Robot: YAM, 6 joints.
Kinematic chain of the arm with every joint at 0, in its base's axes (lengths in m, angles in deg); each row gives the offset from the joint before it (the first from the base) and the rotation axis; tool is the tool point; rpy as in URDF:
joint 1: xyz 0 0 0.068 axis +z
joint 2: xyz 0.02 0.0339 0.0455 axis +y
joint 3: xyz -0.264 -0.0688 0 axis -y
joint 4: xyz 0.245 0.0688 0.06 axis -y
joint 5: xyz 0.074 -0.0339 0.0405 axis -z
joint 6: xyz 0.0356 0 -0.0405 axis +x
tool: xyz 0 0 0 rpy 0 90 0
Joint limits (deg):
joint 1: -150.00..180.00
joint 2: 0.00..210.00
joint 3: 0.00..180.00
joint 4: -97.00..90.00
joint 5: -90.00..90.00
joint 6: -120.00..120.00
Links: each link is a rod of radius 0.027 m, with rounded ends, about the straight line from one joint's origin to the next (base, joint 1, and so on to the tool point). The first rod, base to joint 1, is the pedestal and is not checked.
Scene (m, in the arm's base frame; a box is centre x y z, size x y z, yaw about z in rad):
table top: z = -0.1
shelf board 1: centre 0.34 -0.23 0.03 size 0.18 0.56 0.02 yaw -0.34
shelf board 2: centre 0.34 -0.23 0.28 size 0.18 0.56 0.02 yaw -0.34
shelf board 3: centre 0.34 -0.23 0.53 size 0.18 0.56 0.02 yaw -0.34
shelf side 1: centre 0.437 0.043 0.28 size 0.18 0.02 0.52 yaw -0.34
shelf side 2: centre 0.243 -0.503 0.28 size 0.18 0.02 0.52 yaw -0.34
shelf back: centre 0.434 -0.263 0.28 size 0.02 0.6 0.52 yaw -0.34
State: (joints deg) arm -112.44 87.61 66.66 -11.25 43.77 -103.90
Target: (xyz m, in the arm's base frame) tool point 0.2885 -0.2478 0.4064
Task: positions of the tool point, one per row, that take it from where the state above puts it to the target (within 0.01 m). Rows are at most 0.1 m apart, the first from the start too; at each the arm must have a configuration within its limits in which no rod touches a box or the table.
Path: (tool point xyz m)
1: -0.0846 -0.3429 0.3109
2: -0.0075 -0.3607 0.3296
3: 0.0730 -0.3600 0.3486
4: 0.1522 -0.3403 0.3678
5: 0.2255 -0.3022 0.3871
6: 0.2885 -0.2478 0.4064

